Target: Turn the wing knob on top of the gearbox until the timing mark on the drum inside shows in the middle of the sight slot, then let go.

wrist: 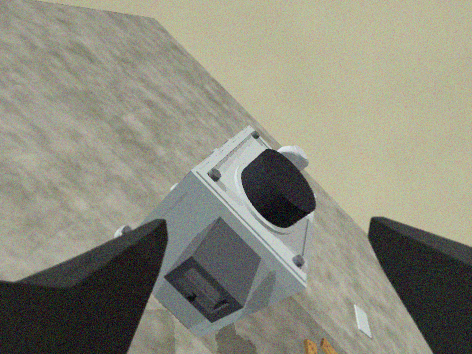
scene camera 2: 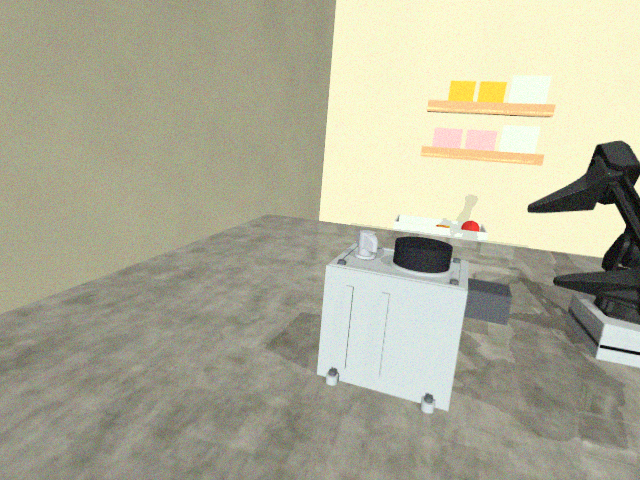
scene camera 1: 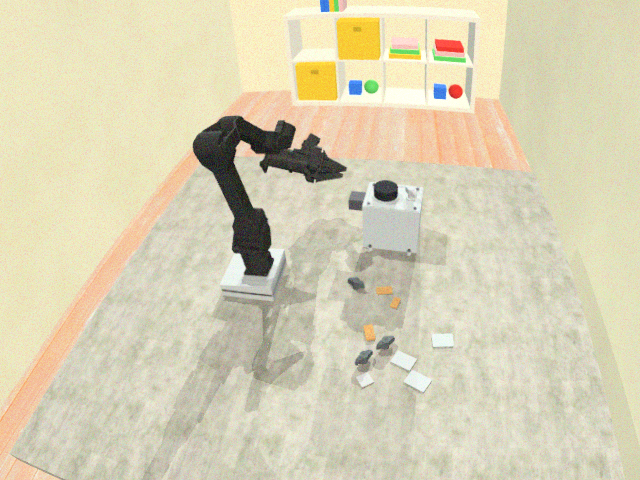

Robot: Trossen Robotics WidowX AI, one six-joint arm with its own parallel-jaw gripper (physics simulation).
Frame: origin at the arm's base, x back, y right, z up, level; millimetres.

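Seen in the pictures: gripper, fingertip midpoint: (wrist: 267, 228) (scene camera 2: 539, 242) (scene camera 1: 344, 172); arm's base at its link origin: (scene camera 2: 624, 315) (scene camera 1: 259, 266).
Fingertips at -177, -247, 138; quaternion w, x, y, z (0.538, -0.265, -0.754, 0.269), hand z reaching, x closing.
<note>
Pixels of each thing's top centre, then the offset from my fingertips to it, as dx, dy, dz. "*": a spot on its surface instead. Level surfaces: height alone.
- gearbox at its top centre: (wrist: 296, 174) (scene camera 2: 425, 237) (scene camera 1: 385, 184) -112, +18, -15
- round black cap at a spot on its surface: (wrist: 277, 187) * -83, +10, -22
- dark grey block at a spot on its surface: (wrist: 220, 272) (scene camera 2: 503, 290) (scene camera 1: 352, 195) * -22, +15, -60
- mat at its surface level: dz -186
The gearbox (scene camera 1: 391, 227) (scene camera 2: 390, 330) (wrist: 187, 200) is a pale box standing upright. Its small whitish wing knob (scene camera 1: 412, 193) (scene camera 2: 367, 244) (wrist: 295, 156) stands on top, beside a round black cap (scene camera 1: 385, 190) (scene camera 2: 422, 254) (wrist: 277, 187); in the wrist view the cap partly hides the knob. My gripper (scene camera 1: 343, 172) (scene camera 2: 542, 244) (wrist: 267, 228) is open and empty. It is apart from the gearbox, to the left of it and higher in scene camera 1, on the side of the dark block. I cannot make out the timing mark or the sight slot.
A dark grey block (scene camera 1: 356, 200) (scene camera 2: 487, 301) (wrist: 220, 272) juts from the gearbox's side towards my arm. Orange pieces (scene camera 1: 369, 332), dark winged pieces (scene camera 1: 385, 342) and white tiles (scene camera 1: 443, 340) lie on the mat (scene camera 1: 491, 413) in front. A white shelf unit (scene camera 1: 382, 11) stands at the back.
</note>
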